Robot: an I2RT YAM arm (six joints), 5 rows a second.
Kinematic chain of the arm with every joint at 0, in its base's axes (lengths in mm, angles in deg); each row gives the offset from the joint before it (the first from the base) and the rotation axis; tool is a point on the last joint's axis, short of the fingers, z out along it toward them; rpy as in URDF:
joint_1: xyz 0 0 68 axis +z
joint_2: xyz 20 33.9 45.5 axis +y
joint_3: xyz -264 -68.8 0 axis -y
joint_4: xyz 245 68.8 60 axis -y
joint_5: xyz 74 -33.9 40.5 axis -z
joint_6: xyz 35.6 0 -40.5 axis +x
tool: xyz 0 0 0 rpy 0 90 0
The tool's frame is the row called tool.
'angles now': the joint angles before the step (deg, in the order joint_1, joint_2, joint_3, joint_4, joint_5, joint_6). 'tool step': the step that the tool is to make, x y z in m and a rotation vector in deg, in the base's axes. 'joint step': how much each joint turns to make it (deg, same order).
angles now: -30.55 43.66 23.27 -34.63 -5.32 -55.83
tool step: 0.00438 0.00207 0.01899 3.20 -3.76 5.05
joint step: -0.06 -0.15 3.82 -2.58 -6.77 -1.44
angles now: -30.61 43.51 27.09 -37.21 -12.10 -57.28
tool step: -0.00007 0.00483 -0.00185 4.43 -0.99 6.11
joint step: -0.05 0.48 0.00 -1.64 -7.08 -2.62
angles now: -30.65 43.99 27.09 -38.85 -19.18 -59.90
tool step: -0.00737 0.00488 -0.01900 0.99 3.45 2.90
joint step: 0.00 -0.11 -3.37 -1.27 -0.77 -3.12
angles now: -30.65 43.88 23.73 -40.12 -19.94 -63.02
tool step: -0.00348 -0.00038 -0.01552 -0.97 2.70 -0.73
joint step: -0.38 0.83 -2.84 1.60 2.11 -0.80
